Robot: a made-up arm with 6 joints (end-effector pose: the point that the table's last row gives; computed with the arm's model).
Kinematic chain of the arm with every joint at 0, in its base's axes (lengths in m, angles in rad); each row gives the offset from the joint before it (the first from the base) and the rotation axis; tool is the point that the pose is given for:
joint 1: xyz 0 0 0.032 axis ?
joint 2: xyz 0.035 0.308 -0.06 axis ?
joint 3: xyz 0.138 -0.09 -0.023 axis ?
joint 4: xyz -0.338 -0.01 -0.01 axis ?
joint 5: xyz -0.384 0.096 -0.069 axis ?
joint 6: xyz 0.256 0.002 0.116 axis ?
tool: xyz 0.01 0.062 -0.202
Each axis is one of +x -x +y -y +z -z.
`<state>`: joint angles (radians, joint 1 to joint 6).
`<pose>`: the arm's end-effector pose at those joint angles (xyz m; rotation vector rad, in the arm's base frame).
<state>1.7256 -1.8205 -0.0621 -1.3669 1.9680 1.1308</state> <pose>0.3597 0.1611 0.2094 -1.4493 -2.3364 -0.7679</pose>
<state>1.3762 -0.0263 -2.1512 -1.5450 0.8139 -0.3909</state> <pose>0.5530 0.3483 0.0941 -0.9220 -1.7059 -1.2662</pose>
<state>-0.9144 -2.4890 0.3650 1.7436 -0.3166 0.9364</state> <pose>0.0487 0.0170 -0.2658 -0.7337 0.7106 1.5958</pose>
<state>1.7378 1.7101 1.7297 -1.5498 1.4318 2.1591</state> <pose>-0.2648 -0.3057 0.2053 1.1950 -1.9358 1.1778</pose>
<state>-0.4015 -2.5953 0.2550 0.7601 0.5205 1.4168</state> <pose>0.2613 0.0165 -0.1215 0.9482 -0.5832 -2.6269</pose>
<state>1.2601 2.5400 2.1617 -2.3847 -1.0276 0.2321</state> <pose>-0.3988 -0.1297 0.5157 -1.5269 1.9937 0.4020</pose>
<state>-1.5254 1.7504 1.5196 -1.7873 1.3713 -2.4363</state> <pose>-0.1690 0.2451 -0.2246 -0.2519 -1.7231 -1.8831</pose>
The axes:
joint 1: +x
joint 2: -z
joint 3: +y
joint 4: -z
joint 5: -x
joint 6: +z

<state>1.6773 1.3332 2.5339 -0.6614 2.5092 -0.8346</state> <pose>0.0121 -0.1564 -0.1510 1.3983 0.2041 0.4818</pose>
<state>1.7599 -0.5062 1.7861 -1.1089 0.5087 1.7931</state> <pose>0.2325 -0.4268 0.0875 -0.4760 0.9614 -1.6847</pose>
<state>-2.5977 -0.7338 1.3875 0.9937 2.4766 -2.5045</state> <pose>0.0902 -0.2180 -0.3760 1.0073 -0.2437 -2.0709</pose>
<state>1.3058 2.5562 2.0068 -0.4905 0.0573 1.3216</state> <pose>-0.1965 -0.4086 0.4066 -2.7016 0.8259 1.3384</pose>
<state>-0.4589 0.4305 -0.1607 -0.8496 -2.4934 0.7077</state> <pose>-0.3747 0.2309 -0.2423 2.0009 -0.2204 0.6564</pose>
